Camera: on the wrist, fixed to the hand. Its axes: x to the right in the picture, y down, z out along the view.
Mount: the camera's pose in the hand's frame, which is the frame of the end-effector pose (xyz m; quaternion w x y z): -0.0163 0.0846 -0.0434 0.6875 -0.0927 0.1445 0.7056
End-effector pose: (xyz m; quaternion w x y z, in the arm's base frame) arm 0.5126 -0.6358 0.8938 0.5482 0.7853 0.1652 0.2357
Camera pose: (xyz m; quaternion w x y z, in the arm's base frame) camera 0.4752 -0.6394 0.9826 0.2595 0.5716 -0.3832 0.6776
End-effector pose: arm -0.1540 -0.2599 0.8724 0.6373 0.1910 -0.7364 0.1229
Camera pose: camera -0.1505 -0.1636 0.8685 0.4755 -0.4651 -0.5603 0.4935
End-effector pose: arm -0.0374 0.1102 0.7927 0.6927 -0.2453 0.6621 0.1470
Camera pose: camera -0.1201 0.1597 0.7964 0.2541 0.2131 0.7147 0.6158
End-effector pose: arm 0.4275 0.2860 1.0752 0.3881 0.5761 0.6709 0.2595
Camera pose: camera 0.4408 0.2915 1.1706 0.0402 0.7960 0.0868 0.5977
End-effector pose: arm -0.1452 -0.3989 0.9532 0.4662 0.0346 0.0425 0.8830
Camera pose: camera -0.2098 -0.4617 0.9188 0.3055 0.1170 0.0097 -0.9449
